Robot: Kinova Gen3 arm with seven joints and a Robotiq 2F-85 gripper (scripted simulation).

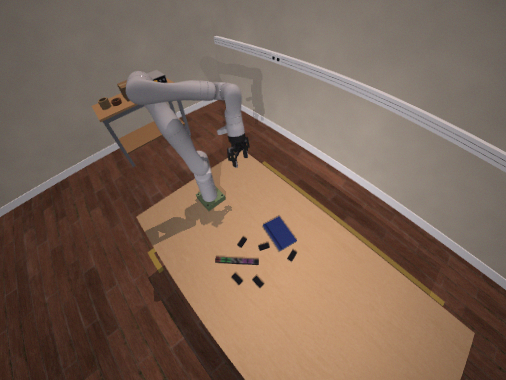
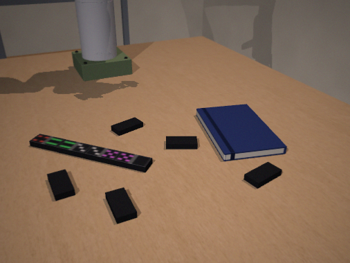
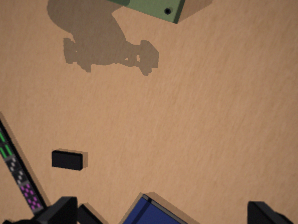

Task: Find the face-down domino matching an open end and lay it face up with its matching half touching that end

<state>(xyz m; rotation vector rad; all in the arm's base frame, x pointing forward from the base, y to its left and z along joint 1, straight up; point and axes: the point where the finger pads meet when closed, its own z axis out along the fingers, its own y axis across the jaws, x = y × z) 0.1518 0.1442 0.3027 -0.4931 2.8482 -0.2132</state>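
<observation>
The purple domino is 19 cm ahead of my hand, 18 cm to the right of it and 34 cm below it. The rest, counted from my hand: blue book: 29 cm ahead, 34 cm below.
</observation>
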